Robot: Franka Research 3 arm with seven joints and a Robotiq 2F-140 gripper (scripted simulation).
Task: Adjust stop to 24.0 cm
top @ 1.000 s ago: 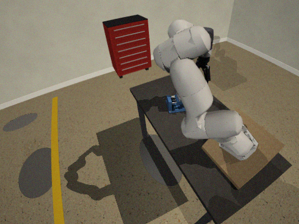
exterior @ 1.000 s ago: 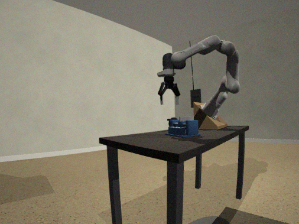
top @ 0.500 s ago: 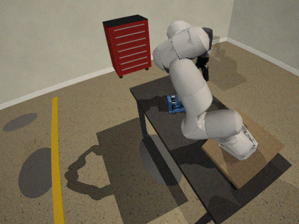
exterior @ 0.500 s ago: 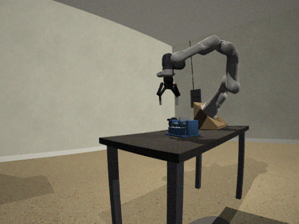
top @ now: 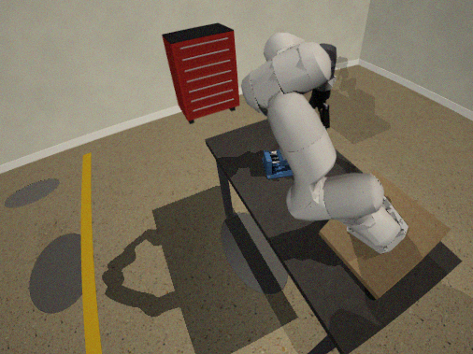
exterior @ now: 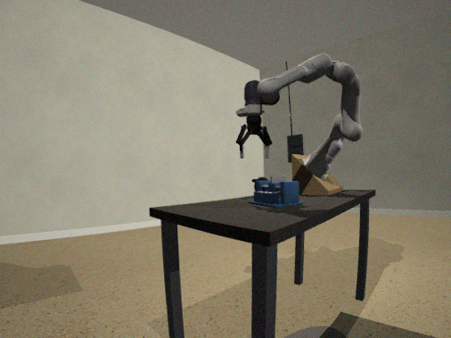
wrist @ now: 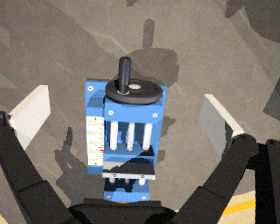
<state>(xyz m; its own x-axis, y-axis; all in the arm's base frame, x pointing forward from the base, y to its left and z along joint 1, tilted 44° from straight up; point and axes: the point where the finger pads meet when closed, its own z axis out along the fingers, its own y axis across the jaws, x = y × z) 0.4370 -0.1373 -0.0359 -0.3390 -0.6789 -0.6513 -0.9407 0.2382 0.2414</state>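
Right now my hand is 12 cm above the handwheel grip.
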